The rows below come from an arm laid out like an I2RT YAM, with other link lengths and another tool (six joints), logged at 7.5 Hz.
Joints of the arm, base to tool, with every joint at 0 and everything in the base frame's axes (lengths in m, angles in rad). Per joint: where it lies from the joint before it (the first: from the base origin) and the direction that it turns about. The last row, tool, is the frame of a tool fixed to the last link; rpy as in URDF.
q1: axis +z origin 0 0 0.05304
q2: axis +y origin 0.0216 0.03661 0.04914
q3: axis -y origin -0.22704 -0.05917 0
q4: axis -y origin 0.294 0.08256 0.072
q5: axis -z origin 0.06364 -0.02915 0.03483
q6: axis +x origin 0.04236 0 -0.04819
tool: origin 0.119 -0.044 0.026 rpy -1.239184 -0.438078 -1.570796
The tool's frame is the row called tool.
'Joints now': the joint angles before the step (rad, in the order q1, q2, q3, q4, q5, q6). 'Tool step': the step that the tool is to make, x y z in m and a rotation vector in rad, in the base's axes. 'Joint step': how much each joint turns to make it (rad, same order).
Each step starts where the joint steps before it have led.
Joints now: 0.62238 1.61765 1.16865 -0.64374 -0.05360 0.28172
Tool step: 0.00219 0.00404 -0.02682 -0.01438 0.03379 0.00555
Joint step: 0.00114 0.07362 0.00038 0.03739 -0.00916 -0.00038
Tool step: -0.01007 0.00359 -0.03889 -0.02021 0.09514 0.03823
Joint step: 0.00037 0.09117 -0.00037 0.00074 -0.05074 -0.01986
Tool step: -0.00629 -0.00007 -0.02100 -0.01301 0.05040 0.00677
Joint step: 0.00077 0.05073 -0.00001 0.00229 -0.01983 0.00040
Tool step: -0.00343 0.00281 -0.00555 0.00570 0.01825 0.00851
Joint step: 0.00380 0.01336 0.00038 0.00154 -0.01602 -0.00001
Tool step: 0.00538 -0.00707 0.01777 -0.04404 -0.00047 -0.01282
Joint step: -0.00685 -0.00764 0.05682 -0.09040 0.03624 -0.00419
